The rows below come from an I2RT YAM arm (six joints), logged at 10 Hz.
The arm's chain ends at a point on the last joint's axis. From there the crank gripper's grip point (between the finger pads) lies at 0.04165 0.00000 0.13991 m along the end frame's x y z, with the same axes.
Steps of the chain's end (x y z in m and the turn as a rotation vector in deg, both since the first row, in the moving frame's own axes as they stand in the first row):
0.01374, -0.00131, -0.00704, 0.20, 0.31, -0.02
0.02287, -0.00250, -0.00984, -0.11, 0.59, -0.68
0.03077, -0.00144, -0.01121, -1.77, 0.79, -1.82
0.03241, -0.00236, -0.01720, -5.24, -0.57, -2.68
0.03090, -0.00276, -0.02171, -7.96, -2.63, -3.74
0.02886, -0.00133, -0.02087, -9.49, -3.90, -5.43
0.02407, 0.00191, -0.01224, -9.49, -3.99, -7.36
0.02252, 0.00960, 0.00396, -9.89, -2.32, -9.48
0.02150, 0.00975, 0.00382, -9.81, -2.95, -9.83
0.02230, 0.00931, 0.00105, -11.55, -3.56, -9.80
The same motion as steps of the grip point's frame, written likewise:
0.01450, -0.00181, -0.00727, 0.20, 0.31, -0.02
0.02431, -0.00273, -0.01028, -0.11, 0.59, -0.68
0.03274, 0.00152, -0.01184, -1.77, 0.79, -1.82
0.03127, 0.00852, -0.01729, -5.24, -0.57, -2.68
0.02501, 0.01423, -0.02111, -7.96, -2.63, -3.74
0.02021, 0.01845, -0.01996, -9.49, -3.90, -5.43
0.01545, 0.02045, -0.01117, -9.49, -3.99, -7.36
0.01830, 0.02730, 0.00403, -9.89, -2.32, -9.48
0.01575, 0.02719, 0.00433, -9.81, -2.95, -9.83
0.01543, 0.03113, 0.00123, -11.55, -3.56, -9.80

